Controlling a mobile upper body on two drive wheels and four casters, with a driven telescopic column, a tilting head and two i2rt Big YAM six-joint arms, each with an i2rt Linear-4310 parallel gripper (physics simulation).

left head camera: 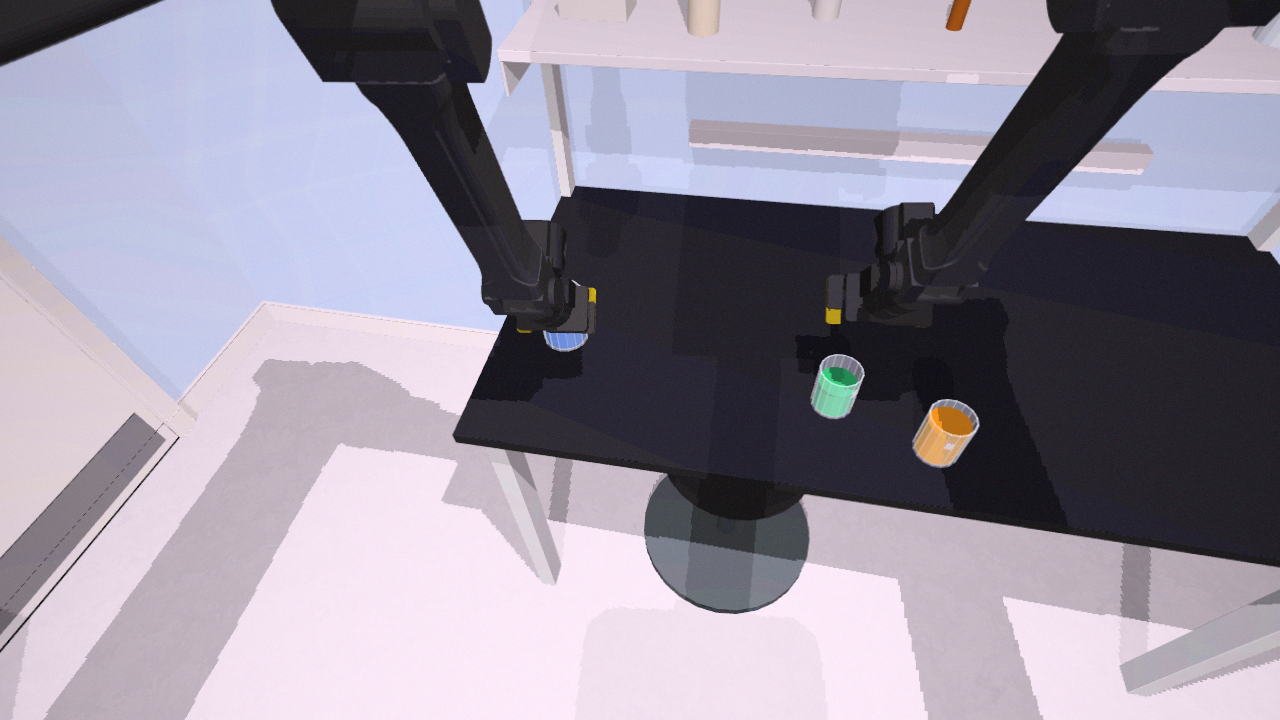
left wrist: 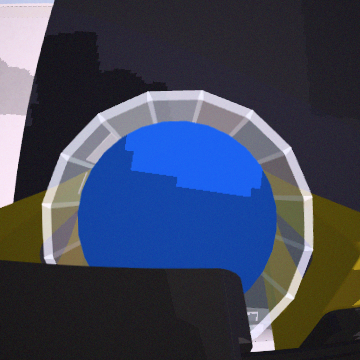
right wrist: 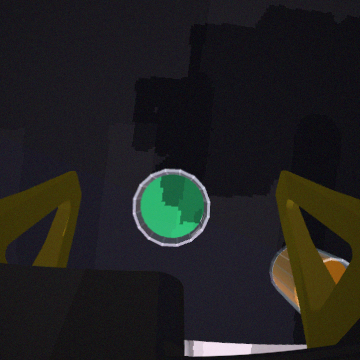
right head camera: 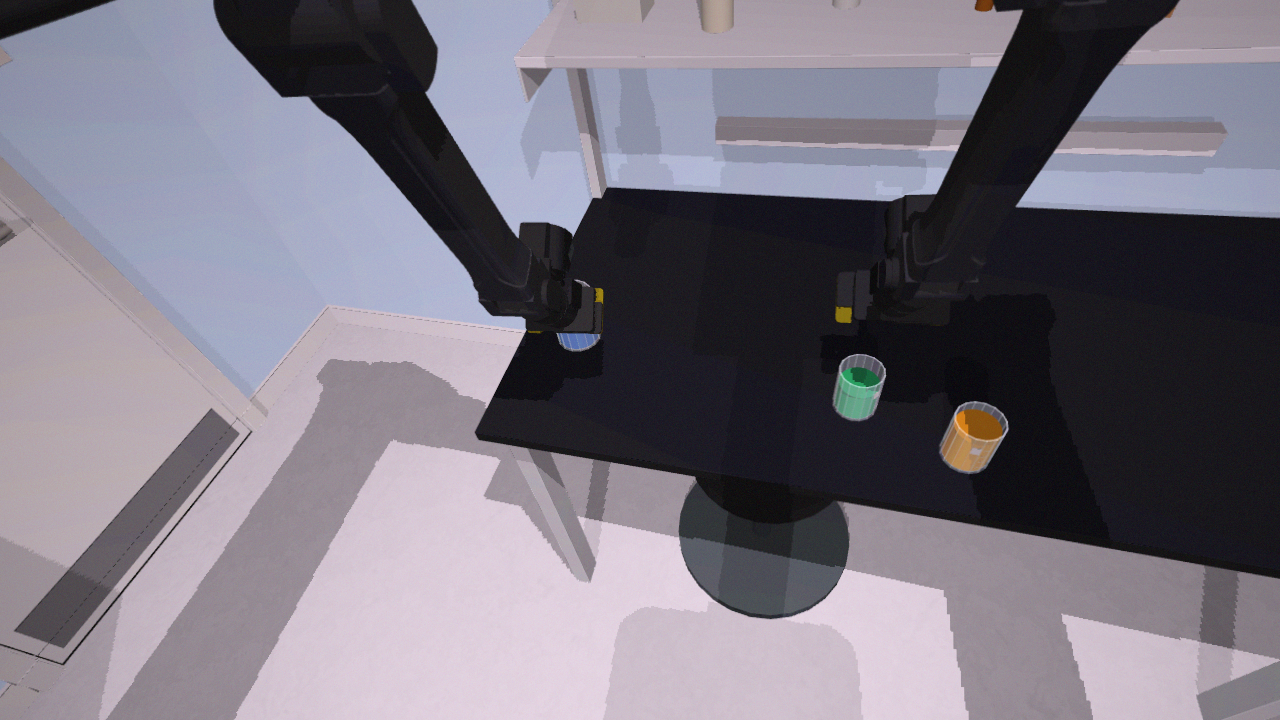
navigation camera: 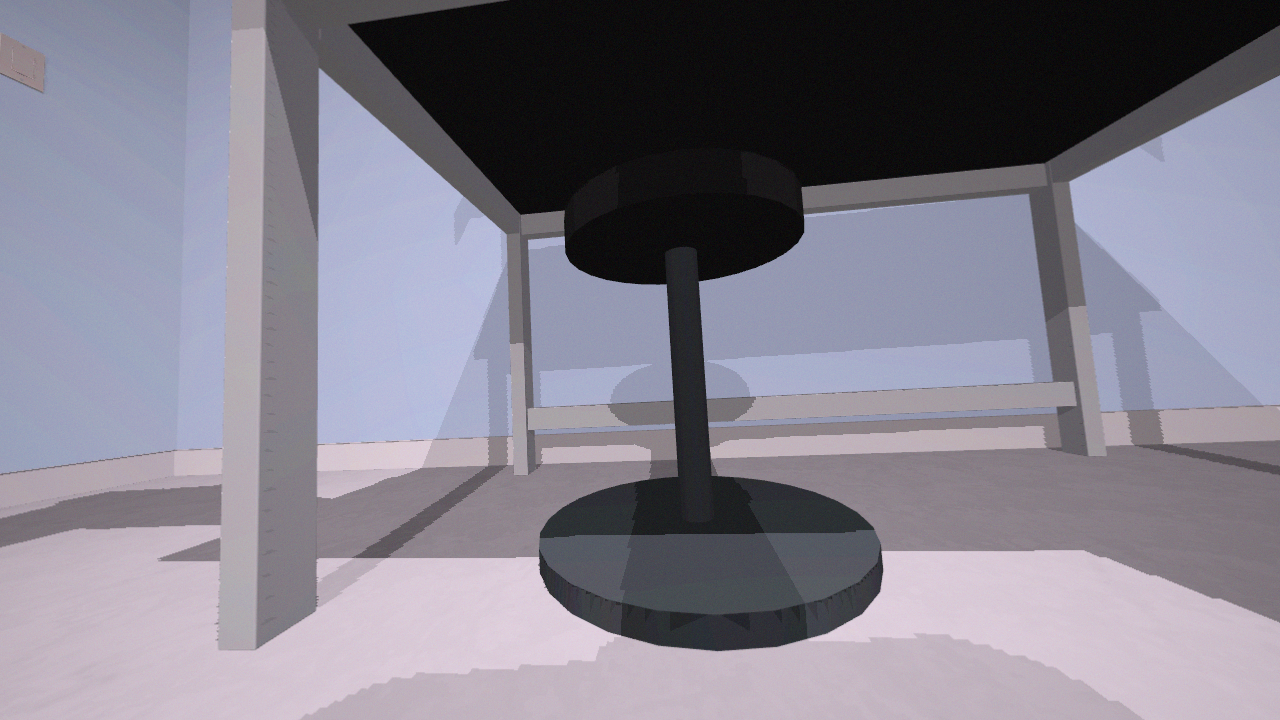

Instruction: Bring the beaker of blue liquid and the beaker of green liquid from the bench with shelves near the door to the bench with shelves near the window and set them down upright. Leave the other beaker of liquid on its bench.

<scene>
In view: my left gripper [right head camera: 578, 316], my right gripper [right head camera: 880, 305], a beaker of blue liquid [left wrist: 179, 178], a beaker of green liquid [right head camera: 860, 379] and a beaker of orange liquid [right head camera: 976, 430].
The beaker of green liquid is seen too in the left head camera view [left head camera: 839, 377] and in the right wrist view [right wrist: 170, 207]. The beaker of orange liquid is seen too in the left head camera view [left head camera: 949, 426] and in the right wrist view [right wrist: 280, 272]. My left gripper shows as well in the left head camera view [left head camera: 565, 315] and in the left wrist view [left wrist: 176, 179]. The right wrist view does not show the beaker of blue liquid: it is out of frame. The navigation camera view misses the beaker of blue liquid: it is out of frame.
</scene>
